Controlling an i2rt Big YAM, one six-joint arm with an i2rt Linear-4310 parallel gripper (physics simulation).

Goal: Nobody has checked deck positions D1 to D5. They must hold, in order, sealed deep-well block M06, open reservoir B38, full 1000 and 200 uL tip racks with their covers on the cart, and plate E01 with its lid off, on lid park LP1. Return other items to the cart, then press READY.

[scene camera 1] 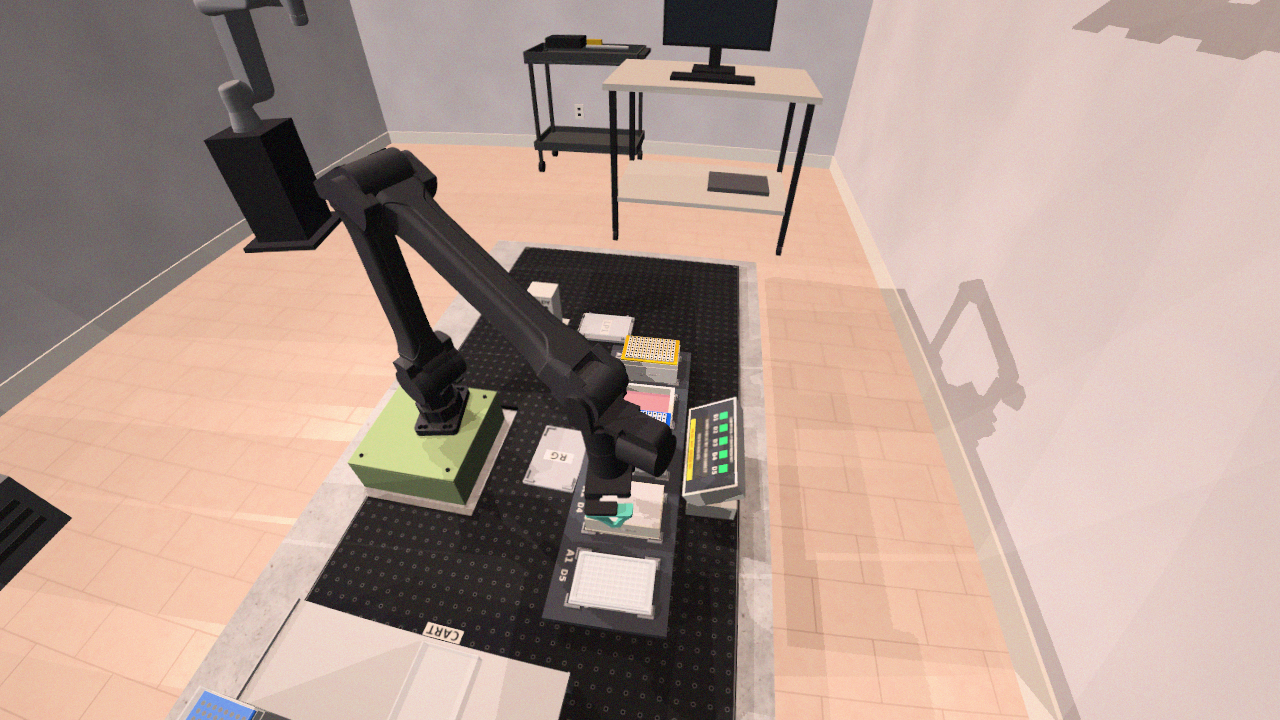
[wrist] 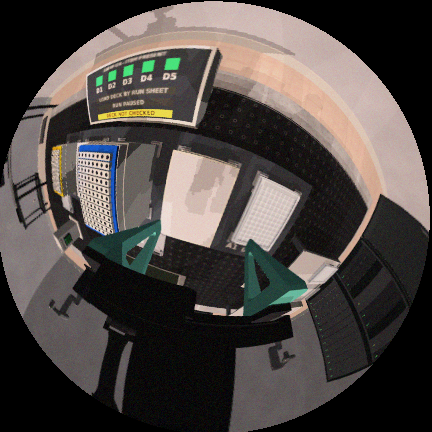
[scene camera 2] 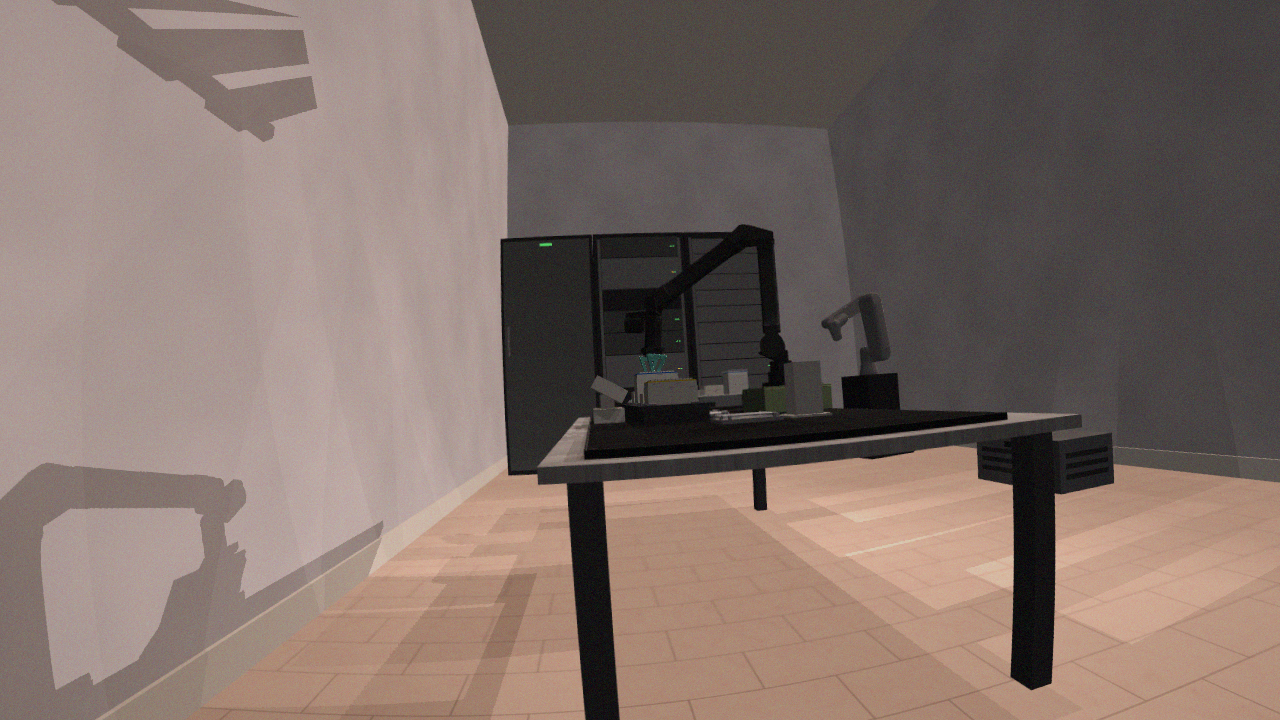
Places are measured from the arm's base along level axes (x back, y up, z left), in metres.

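Pixels of known places: gripper, fingertip midpoint: (scene camera 1: 618, 499) (wrist: 203, 234); arm's base, link origin: (scene camera 1: 444, 412) (scene camera 2: 782, 386).
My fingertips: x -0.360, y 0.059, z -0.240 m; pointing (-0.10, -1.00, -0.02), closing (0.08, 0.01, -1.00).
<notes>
Ahead of a thing's pixels: the offset from my fingertips to its top centre. "spot": to the spot under its first point.
My gripper (scene camera 1: 611, 514) (scene camera 2: 653, 362) (wrist: 203, 234) is open, its teal fingers apart and empty, over the D4 block. This block @(dx -0.011, dy -0.045, dz +0.021 m) (scene camera 1: 646, 512) (wrist: 200, 197) has a plain pale top. A white gridded plate @(dx +0.010, dy -0.072, dz -0.102 m) (scene camera 1: 613, 582) (wrist: 267, 212) lies at D5. A blue-topped tip rack @(dx -0.033, dy +0.011, dz +0.143 m) (wrist: 95, 190) stands beside the block and is largely hidden by the arm in scene camera 1. Beyond it are a reservoir with pink-red contents @(dx -0.054, dy -0.055, dz +0.265 m) (scene camera 1: 650, 399) and a yellow-topped tip rack @(dx -0.075, dy -0.022, dz +0.387 m) (scene camera 1: 651, 350) (wrist: 57, 170). The status panel @(spot: dx -0.174, dy -0.015, dz +0.108 m) (scene camera 1: 714, 447) (wrist: 145, 97) shows green squares D1 to D5 and "DECK NOT CHECKED".
A pale flat piece marked RG @(dx +0.124, dy -0.120, dz +0.174 m) (scene camera 1: 547, 470) lies between the arm base (scene camera 1: 416, 465) and the deck. A pale flat item @(dx +0.032, dy -0.117, dz +0.590 m) (scene camera 1: 606, 326) and a small upright box @(dx +0.191, dy -0.004, dz +0.597 m) (scene camera 1: 544, 295) stand beyond the deck. The cart @(spot: dx +0.426, dy -0.074, dz -0.206 m) (scene camera 1: 331, 649), with a blue-topped item @(spot: dx +0.493, dy +0.019, dz -0.301 m) (scene camera 1: 217, 707), is at the near left.
</notes>
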